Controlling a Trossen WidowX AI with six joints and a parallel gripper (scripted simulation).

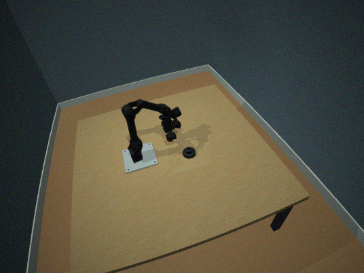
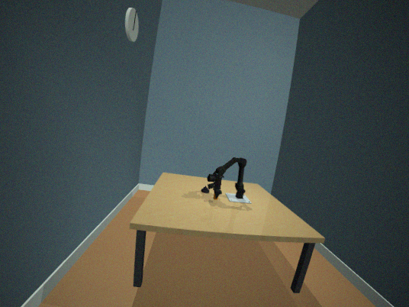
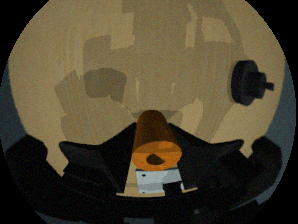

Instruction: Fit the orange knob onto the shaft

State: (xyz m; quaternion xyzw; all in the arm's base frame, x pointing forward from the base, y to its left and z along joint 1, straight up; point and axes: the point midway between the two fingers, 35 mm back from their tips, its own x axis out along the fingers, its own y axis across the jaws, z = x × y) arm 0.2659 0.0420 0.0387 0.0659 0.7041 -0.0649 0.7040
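The dark round pedestal is 5 cm ahead of my gripper tip, 19 cm to the right of it and 2 cm above it. The rest, counted from my gripper tip: orange knob 2 cm above.
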